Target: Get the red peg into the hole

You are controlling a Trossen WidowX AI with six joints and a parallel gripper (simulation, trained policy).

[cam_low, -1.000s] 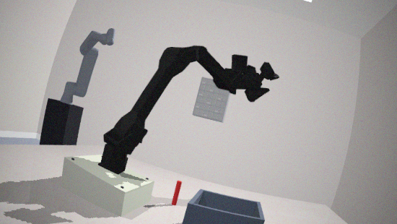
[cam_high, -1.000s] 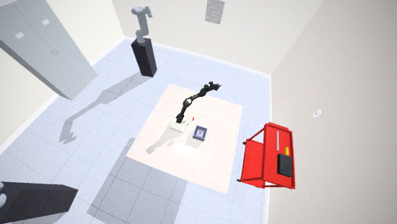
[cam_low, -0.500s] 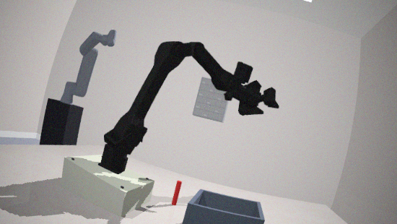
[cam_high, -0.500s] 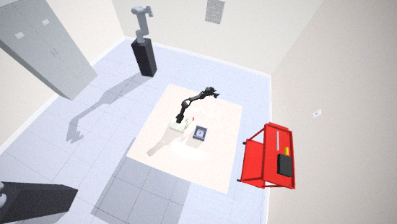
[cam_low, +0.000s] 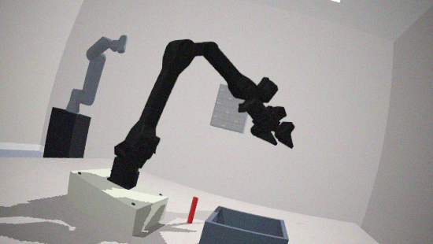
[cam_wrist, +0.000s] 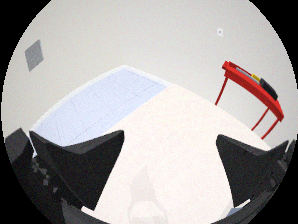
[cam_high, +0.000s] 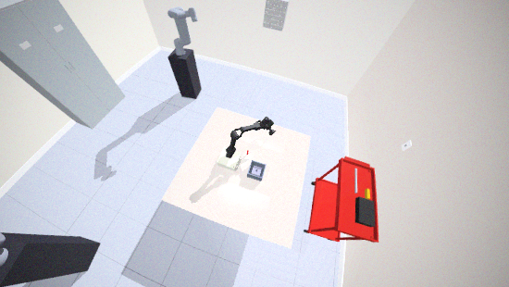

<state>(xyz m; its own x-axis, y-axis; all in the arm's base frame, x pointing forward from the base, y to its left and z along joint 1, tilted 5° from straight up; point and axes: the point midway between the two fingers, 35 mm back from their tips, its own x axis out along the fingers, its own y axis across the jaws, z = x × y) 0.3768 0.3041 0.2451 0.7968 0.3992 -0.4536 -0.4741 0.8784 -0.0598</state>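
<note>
My gripper tip is now 240 mm past the red peg, 240 mm above it and 220 mm to the left of it. Also, from my gripper tip: pale plate (420 mm to the right, 230 mm below, 110 mm behind); grey box (420 mm to the right, 250 mm below, 110 mm behind).
</note>
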